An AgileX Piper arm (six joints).
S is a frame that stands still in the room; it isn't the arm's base.
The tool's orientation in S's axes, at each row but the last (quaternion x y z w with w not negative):
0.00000 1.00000 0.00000 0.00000
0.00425 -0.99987 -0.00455 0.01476
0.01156 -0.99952 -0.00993 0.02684
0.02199 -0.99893 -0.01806 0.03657
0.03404 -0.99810 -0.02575 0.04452
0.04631 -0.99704 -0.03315 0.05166
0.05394 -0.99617 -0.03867 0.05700
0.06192 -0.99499 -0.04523 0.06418
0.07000 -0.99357 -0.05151 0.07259
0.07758 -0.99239 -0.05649 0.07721
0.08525 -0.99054 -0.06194 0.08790
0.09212 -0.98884 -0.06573 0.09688
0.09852 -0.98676 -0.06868 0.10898
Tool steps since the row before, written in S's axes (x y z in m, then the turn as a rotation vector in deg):
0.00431 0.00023 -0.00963 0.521 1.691 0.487
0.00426 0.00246 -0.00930 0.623 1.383 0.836
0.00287 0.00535 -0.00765 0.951 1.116 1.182
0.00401 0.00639 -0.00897 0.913 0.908 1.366
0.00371 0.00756 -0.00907 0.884 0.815 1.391
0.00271 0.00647 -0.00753 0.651 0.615 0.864
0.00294 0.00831 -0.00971 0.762 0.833 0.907
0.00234 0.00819 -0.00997 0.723 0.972 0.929
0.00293 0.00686 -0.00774 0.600 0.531 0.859
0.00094 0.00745 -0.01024 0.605 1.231 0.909
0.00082 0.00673 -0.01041 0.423 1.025 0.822
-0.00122 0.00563 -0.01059 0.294 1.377 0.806
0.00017 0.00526 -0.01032 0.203 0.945 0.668
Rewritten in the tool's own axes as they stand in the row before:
-0.00431 0.00023 0.00963 -0.521 1.691 -0.487
-0.00455 0.00234 0.00919 -0.610 1.385 -0.842
-0.00340 0.00513 0.00759 -0.913 1.118 -1.210
-0.00493 0.00587 0.00886 -0.852 0.919 -1.398
-0.00501 0.00680 0.00905 -0.815 0.830 -1.424
-0.00406 0.00565 0.00758 -0.617 0.614 -0.889
-0.00490 0.00713 0.00986 -0.747 0.823 -0.929
-0.00458 0.00684 0.01021 -0.723 0.967 -0.934
-0.00494 0.00550 0.00781 -0.548 0.541 -0.887
-0.00361 0.00591 0.01065 -0.659 1.233 -0.867
-0.00371 0.00502 0.01074 -0.460 1.049 -0.771
-0.00182 0.00413 0.01118 -0.407 1.411 -0.689
-0.00334 0.00346 0.01054 -0.257 0.986 -0.584

